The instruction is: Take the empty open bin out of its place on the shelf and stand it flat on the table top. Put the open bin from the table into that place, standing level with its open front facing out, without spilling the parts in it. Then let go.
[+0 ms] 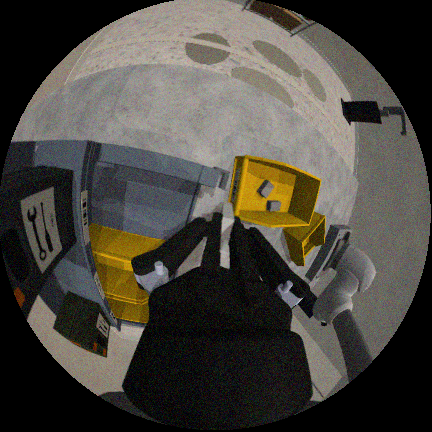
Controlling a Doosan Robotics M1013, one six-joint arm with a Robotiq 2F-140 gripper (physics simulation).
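Seen in the pictures: gripper, fingertip midpoint: [225, 210]; arm's base at its link origin: [335, 251].
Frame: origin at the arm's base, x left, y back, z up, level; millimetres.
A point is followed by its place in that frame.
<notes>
My gripper [225, 210] {y -662, x -189, z -40 mm} is shut and empty; its closed fingertips hang just left of a yellow open bin [296, 189] {y -485, x -245, z -44 mm} that stands on the grey table top [173, 109] {y -767, x -350, z -60 mm} and holds two small grey parts [268, 197] {y -559, x -215, z -57 mm}. A second, smaller yellow bin [308, 238] {y -312, x -91, z -55 mm} sits right behind it, and no parts show in it. To the left stands the grey shelf [160, 163] {y -765, x -256, z 25 mm}. Yellow bins [116, 257] {y -832, x -137, z 20 mm} sit in its lower part, partly hidden by my fingers. The shelf place above them looks bare.
A black tool case with a wrench-and-screwdriver label [38, 227] stands left of the shelf. A dark green box [78, 322] {y -931, x -40, z 99 mm} lies below it. The arm's pale grey joint [348, 282] {y -100, x 44, z 165 mm} is at the right. A black monitor [360, 111] hangs on the far wall.
</notes>
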